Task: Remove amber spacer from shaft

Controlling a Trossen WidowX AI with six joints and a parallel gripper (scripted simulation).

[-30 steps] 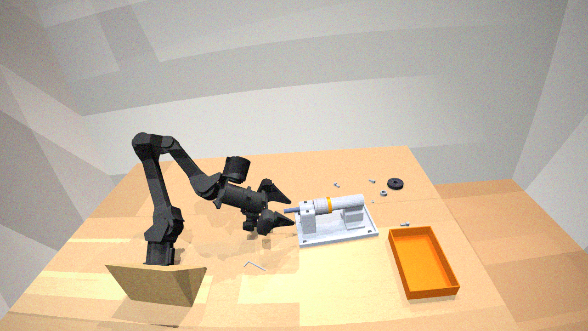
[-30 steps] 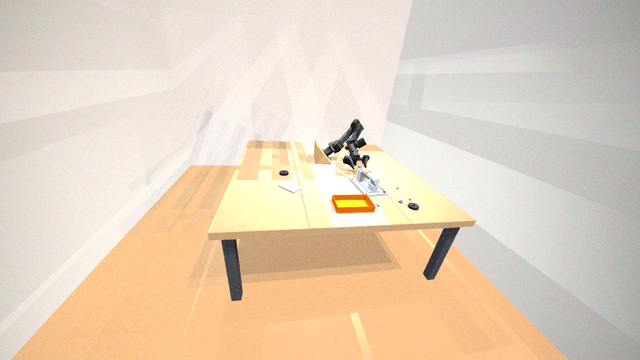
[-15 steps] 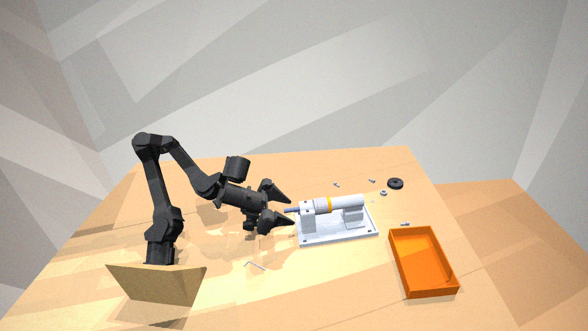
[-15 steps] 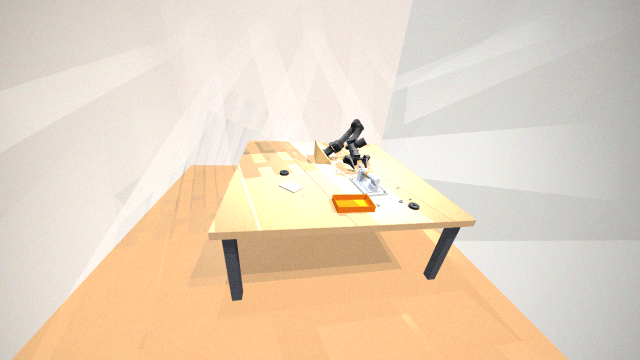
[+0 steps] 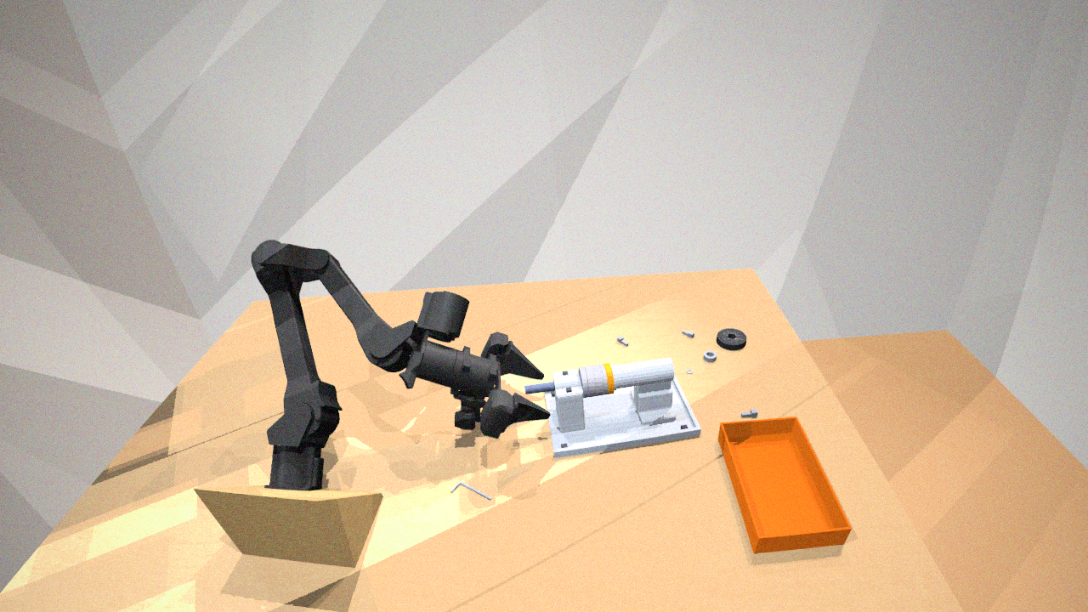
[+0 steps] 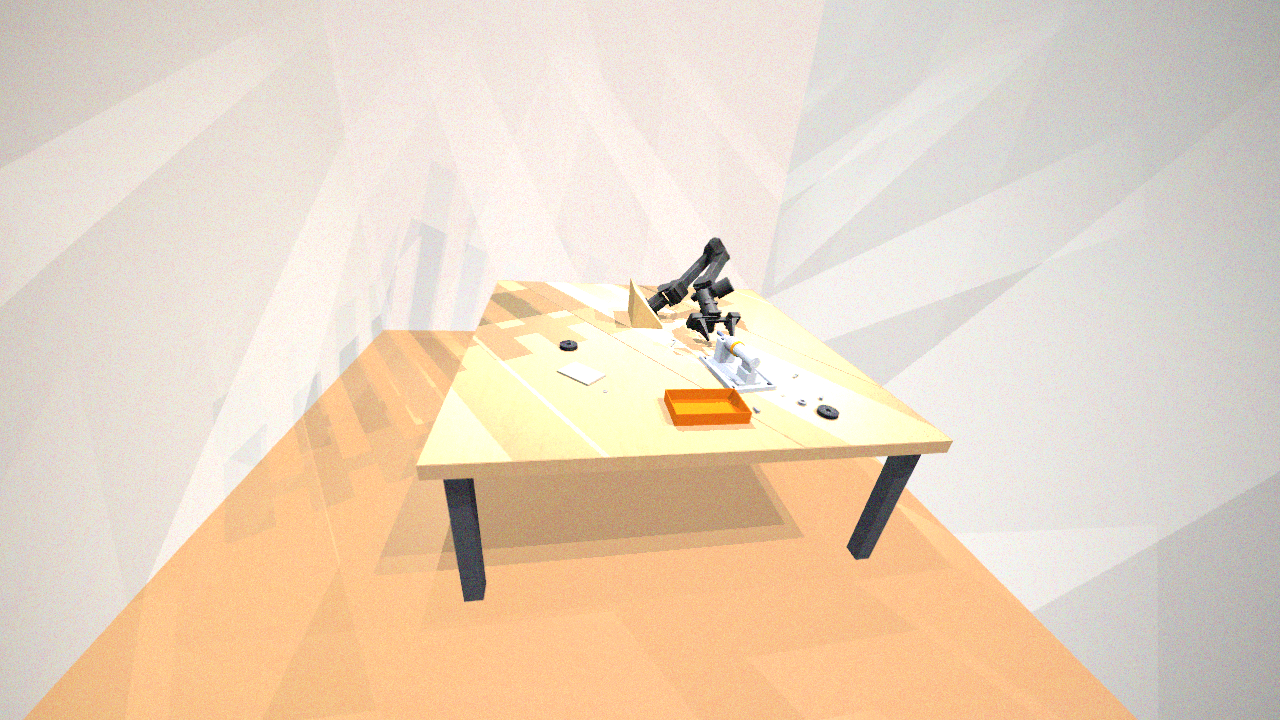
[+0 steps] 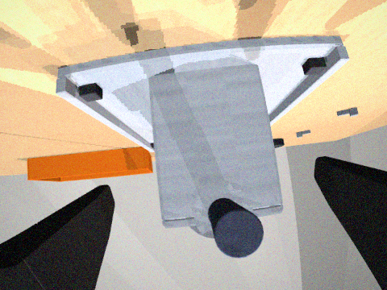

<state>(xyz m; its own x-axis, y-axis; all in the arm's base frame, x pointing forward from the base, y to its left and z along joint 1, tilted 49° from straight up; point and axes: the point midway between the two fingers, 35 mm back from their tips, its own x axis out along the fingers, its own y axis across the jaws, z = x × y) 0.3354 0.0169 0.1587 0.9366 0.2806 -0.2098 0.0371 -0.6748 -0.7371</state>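
My gripper tip is 50 mm short of the blue-grey shaft and 20 mm below it. The rest, counted from my gripper tip: allen key (130 mm behind, 110 mm to the right, 60 mm below); nut (310 mm ahead, 120 mm to the left, 60 mm below); amber spacer (100 mm ahead, 10 mm to the left, 10 mm above).
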